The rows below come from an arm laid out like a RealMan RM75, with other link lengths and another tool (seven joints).
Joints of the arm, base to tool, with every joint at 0 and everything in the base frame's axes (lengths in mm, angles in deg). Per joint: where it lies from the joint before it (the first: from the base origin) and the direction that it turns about. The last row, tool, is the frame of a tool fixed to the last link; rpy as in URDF.
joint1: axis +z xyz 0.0 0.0 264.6
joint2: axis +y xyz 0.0 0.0 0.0
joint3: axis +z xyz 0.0 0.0 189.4
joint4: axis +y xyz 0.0 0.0 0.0
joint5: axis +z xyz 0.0 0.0 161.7
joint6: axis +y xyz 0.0 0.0 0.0
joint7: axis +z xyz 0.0 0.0 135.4
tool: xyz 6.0 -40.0 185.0 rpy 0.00 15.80 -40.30
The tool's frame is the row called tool.
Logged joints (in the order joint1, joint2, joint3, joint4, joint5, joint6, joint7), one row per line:
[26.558, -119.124, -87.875, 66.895, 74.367, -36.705, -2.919]
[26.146, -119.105, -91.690, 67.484, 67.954, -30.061, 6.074]
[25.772, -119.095, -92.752, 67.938, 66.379, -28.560, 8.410]
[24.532, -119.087, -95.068, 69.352, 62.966, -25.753, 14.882]
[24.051, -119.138, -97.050, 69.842, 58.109, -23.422, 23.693]
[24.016, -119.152, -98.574, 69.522, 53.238, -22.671, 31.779]
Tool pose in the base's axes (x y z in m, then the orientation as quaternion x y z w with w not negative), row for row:
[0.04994, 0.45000, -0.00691, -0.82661, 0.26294, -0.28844, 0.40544]
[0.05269, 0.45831, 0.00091, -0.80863, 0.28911, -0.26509, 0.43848]
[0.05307, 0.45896, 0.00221, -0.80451, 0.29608, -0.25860, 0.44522]
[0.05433, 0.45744, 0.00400, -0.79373, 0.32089, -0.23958, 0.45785]
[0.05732, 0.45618, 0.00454, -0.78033, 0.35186, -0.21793, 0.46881]
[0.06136, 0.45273, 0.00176, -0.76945, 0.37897, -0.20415, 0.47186]
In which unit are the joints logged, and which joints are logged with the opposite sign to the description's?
The joints are logged in degrees. Opposite sign: joint1, joint3, joint6.
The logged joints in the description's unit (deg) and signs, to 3 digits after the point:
[-26.558, -119.124, 87.875, 66.895, 74.367, 36.705, -2.919]
[-26.146, -119.105, 91.690, 67.484, 67.954, 30.061, 6.074]
[-25.772, -119.095, 92.752, 67.938, 66.379, 28.560, 8.410]
[-24.532, -119.087, 95.068, 69.352, 62.966, 25.753, 14.882]
[-24.051, -119.138, 97.050, 69.842, 58.109, 23.422, 23.693]
[-24.016, -119.152, 98.574, 69.522, 53.238, 22.671, 31.779]

